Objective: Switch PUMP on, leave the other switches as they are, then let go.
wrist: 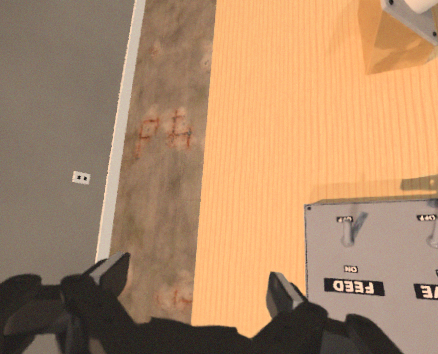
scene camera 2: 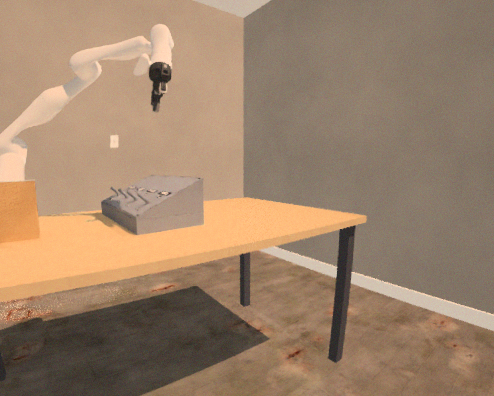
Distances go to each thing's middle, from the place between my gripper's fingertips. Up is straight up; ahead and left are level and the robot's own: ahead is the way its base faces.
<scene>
Now: hand 33 cm above the grey switch console point(scene camera 2: 174, 202), 28 cm to the right of it and 8 cm short of it.
</scene>
